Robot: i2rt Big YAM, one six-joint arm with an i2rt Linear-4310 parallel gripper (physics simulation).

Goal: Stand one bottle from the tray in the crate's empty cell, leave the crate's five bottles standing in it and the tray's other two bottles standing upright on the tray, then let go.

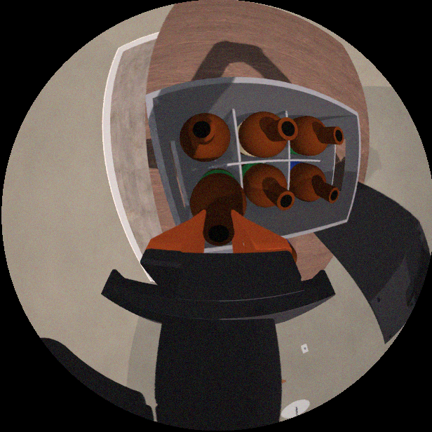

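Observation:
My gripper (pixel 218 214) is shut on the neck of a brown bottle (pixel 216 192) with a green label. The bottle's body is over or in the near left cell of the grey crate (pixel 325 107); how deep it sits is hard to tell. Five other brown bottles stand in the crate: far left (pixel 212 147), far middle (pixel 260 135), far right (pixel 306 136), near middle (pixel 262 185) and near right (pixel 306 182). Part of another brown bottle (pixel 294 253) shows behind the right finger. The tray cannot be made out, and the gripper hides the area below.
The crate stands on a brown wooden table top (pixel 300 45). A pale surface with a white edge (pixel 107 125) lies at the left. A dark curved arm part (pixel 375 240) is at the right, close to the crate's near right corner. A shadow falls beyond the crate.

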